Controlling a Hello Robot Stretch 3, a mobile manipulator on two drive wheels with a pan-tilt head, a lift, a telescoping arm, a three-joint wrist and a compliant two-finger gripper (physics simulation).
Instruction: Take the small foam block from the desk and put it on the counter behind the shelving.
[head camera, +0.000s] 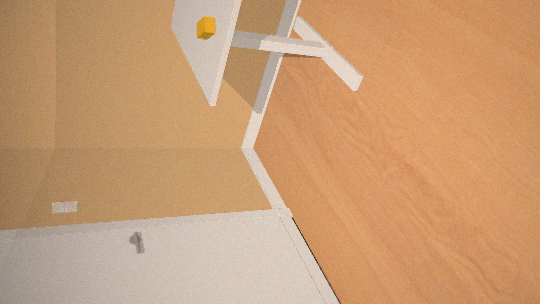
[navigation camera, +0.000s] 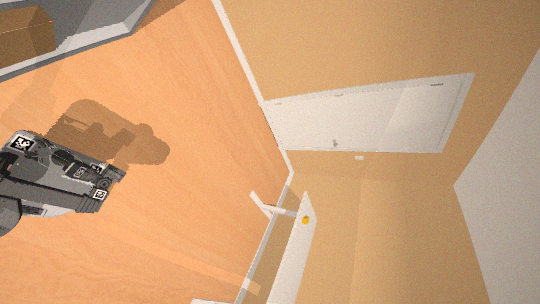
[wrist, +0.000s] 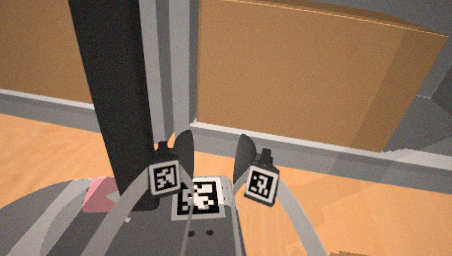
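Where they show: gripper, between the fingertips: (navigation camera: 30, 145); robot's base, origin of its link: (navigation camera: 63, 156).
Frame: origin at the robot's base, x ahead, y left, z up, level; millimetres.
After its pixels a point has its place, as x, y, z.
Note:
The small foam block (head camera: 206, 27) @[137, -1673, 756] (navigation camera: 305, 220) @[135, -1675, 756] is yellow and sits on the white desk (head camera: 207, 65) @[287, -1716, 720] (navigation camera: 294, 257) @[-240, -1682, 720], near one end of its top. In the wrist view my gripper (wrist: 214, 149) @[10, 100, 262] is open, with a gap and no object between its fingertips. It is in front of the grey shelving (wrist: 280, 149) (navigation camera: 100, 38) @[628, 213, 77], low over the robot's own base, and far from the desk. The counter does not show in these views.
Brown boxes (wrist: 300, 75) (navigation camera: 25, 37) @[341, 310, 279] stand in the shelving. The desk's white foot (head camera: 342, 70) (navigation camera: 260, 204) reaches out over the wooden floor (head camera: 425, 150) @[447, -1151, 0] (navigation camera: 200, 150) @[431, -723, 0]. A white door (head camera: 200, 265) @[1251, -1706, 643] (navigation camera: 360, 122) @[1290, -1578, 1232] is in the wall near the desk.

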